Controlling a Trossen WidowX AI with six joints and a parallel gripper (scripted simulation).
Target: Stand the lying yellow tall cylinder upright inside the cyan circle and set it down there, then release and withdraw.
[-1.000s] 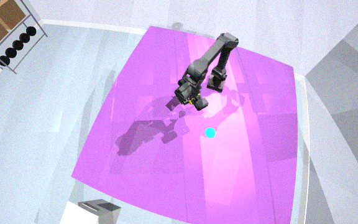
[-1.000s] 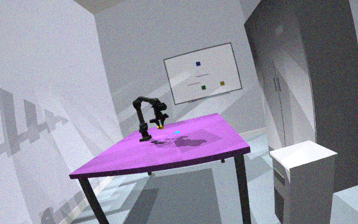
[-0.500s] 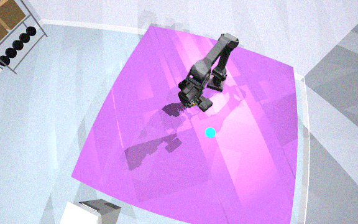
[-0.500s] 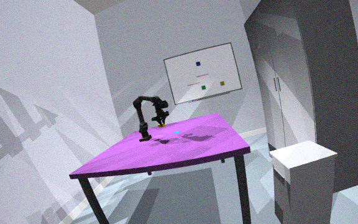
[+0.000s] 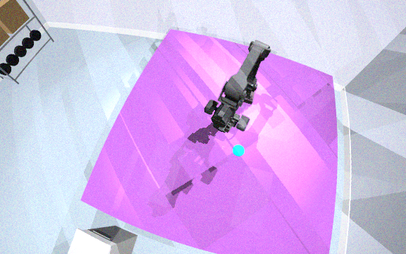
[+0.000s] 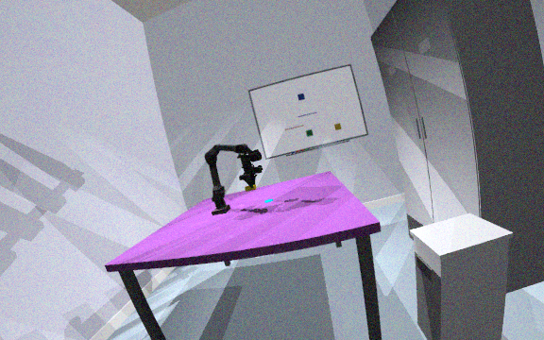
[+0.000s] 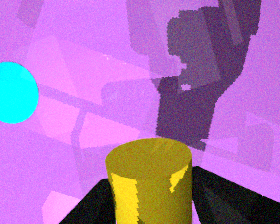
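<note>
Right now the cyan circle is 6 cm ahead of my gripper tip, 11 cm to the left of it and 13 cm below it. The rest, counted from my gripper tip: yellow tall cylinder (2 cm behind, 1 cm to the left).
</note>
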